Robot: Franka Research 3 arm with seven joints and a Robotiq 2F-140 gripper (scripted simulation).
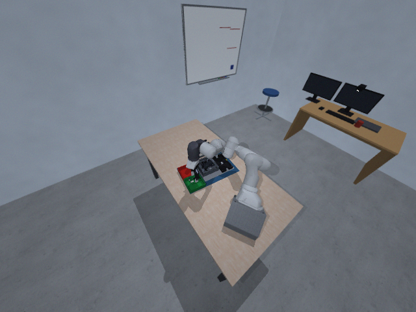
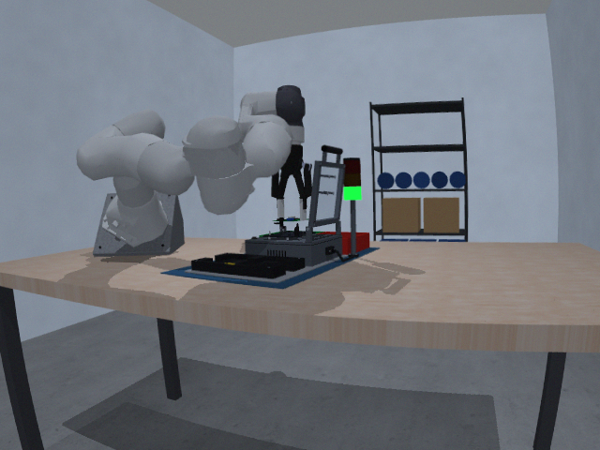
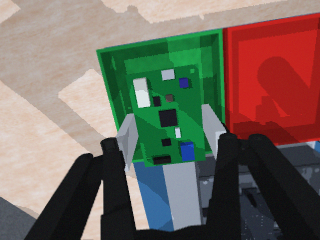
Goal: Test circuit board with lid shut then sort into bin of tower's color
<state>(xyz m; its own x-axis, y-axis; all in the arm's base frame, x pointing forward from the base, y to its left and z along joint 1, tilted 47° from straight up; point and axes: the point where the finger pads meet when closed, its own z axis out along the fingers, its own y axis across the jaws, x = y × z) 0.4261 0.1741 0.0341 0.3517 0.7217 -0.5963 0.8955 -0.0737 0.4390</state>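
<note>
My gripper is now 10 cm above the green bin. Round my hand: red bin: 14 cm ahead, 5 cm to the right, 10 cm below; then green circuit board: 2 cm below; then black latch hook: 1 cm behind, 14 cm to the right, 3 cm below.
</note>
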